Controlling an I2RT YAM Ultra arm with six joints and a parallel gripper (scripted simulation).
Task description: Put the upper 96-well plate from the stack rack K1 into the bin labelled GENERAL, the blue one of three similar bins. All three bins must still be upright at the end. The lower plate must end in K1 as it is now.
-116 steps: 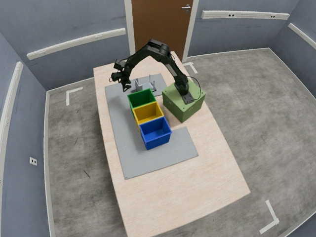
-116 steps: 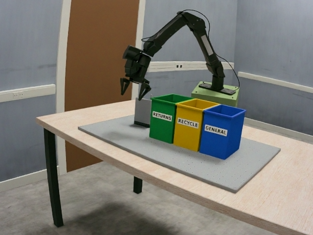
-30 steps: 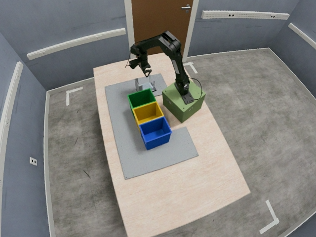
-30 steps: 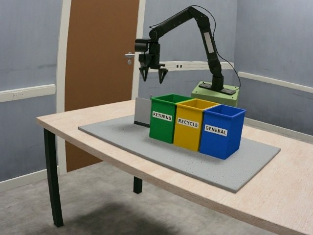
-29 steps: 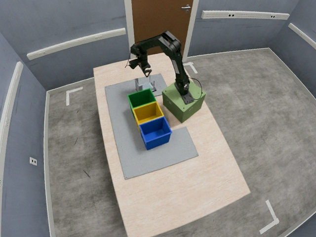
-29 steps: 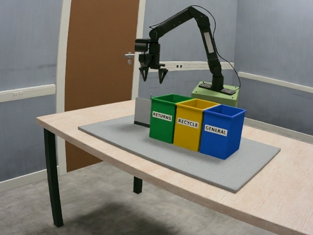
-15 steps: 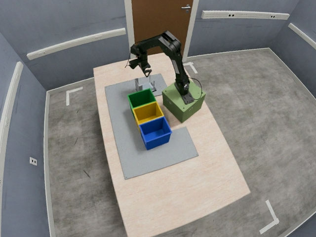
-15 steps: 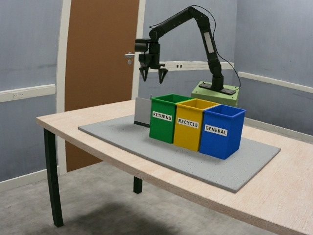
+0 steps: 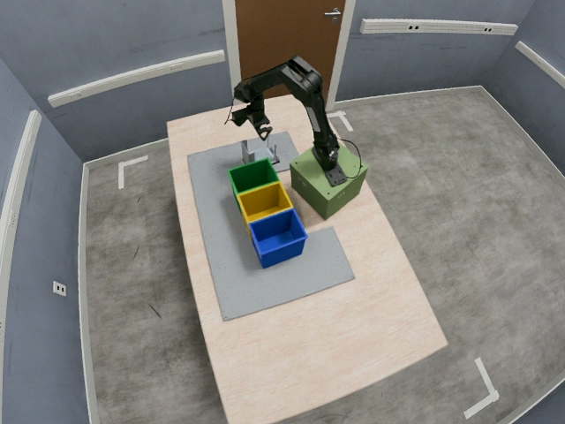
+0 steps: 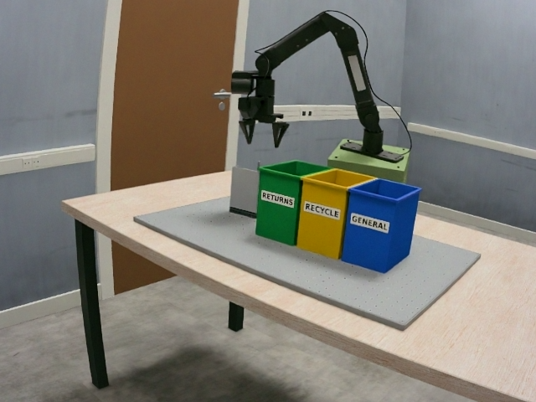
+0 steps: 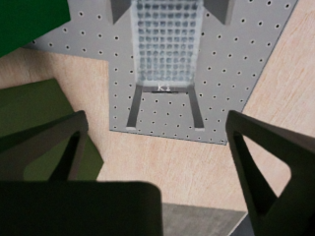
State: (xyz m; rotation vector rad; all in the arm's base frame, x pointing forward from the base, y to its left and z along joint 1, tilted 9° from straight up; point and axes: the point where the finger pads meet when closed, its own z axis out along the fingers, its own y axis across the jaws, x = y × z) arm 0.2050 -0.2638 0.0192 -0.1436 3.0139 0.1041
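The clear 96-well plate lies 1 cm ahead of my hand, 1 cm to the right of it and 17 cm below it. From my hand the other things lie so: blue general bin: 9 cm ahead, 45 cm to the left, 12 cm below; yellow recycle bin: 9 cm ahead, 32 cm to the left, 12 cm below; green returns bin: 9 cm ahead, 19 cm to the left, 12 cm below.
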